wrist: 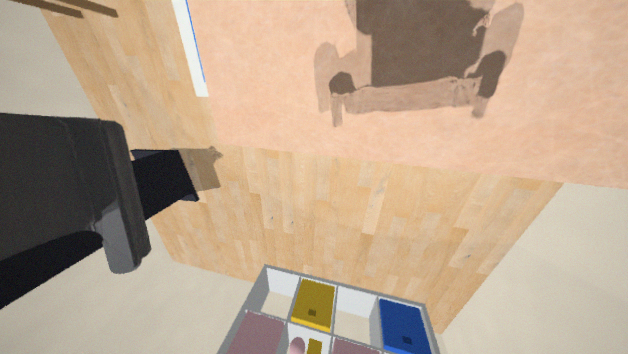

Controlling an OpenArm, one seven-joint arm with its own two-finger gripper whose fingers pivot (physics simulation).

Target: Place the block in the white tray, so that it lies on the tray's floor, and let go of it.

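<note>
One dark finger of my gripper (122, 245) with a grey tip shows at the left of the wrist view. The other finger does not show. My gripper is open. The block does not show in this view. A white strip with a thin blue edge (192, 55) lies at the upper left, beside the pinkish mat; I cannot tell whether it is part of the white tray. A dark shadow of the arm and gripper falls on the mat.
The pinkish mat (270, 115) lies on the wooden table (325, 215). A grey-edged shelf unit (352, 287) with yellow, blue and pink parts stands beyond the table's edge at the bottom. A black structure (165, 177) is at the left. Brown bars or shadows cross the top left.
</note>
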